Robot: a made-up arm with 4 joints. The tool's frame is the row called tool.
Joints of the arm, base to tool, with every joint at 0 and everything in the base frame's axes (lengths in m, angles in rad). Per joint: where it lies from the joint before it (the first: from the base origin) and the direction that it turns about. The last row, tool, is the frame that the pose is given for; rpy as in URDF.
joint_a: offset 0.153 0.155 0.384 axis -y
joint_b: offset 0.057 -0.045 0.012 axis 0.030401 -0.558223 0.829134
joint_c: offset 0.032 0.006 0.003 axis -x
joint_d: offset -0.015 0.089 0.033 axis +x
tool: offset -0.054 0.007 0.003 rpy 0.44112 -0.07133 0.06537
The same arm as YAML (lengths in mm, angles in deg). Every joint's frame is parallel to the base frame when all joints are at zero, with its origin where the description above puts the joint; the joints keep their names.
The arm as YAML. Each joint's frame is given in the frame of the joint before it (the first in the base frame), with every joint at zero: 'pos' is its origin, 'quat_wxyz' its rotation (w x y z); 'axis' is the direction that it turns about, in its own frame. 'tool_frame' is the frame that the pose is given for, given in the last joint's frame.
length_unit: mm
angle_unit: deg
joints:
  - joint: joint_a
    pos: [153.0, 155.0, 384.0]
    quat_wxyz: [1.0, 0.0, 0.0, 0.0]
    axis: [0.0, -1.0, 0.0]
  - joint: joint_b
    pos: [57.0, -45.0, 12.0]
    quat_wxyz: [1.0, 0.0, 0.0, 0.0]
    axis: [0.030401, -0.558223, 0.829134]
  - joint: joint_c
    pos: [32.0, 6.0, 3.0]
    quat_wxyz: [1.0, 0.0, 0.0, 0.0]
    axis: [-1.0, 0.0, 0.0]
  - joint: joint_d
    pos: [-15.0, 89.0, 33.0]
    quat_wxyz: [1.0, 0.0, 0.0, 0.0]
    axis: [1.0, 0.0, 0.0]
tool_frame:
  pos: [-54.0, 7.0, 3.0]
  quat_wxyz: [0.974379, 0.219657, -0.02763, 0.039664]

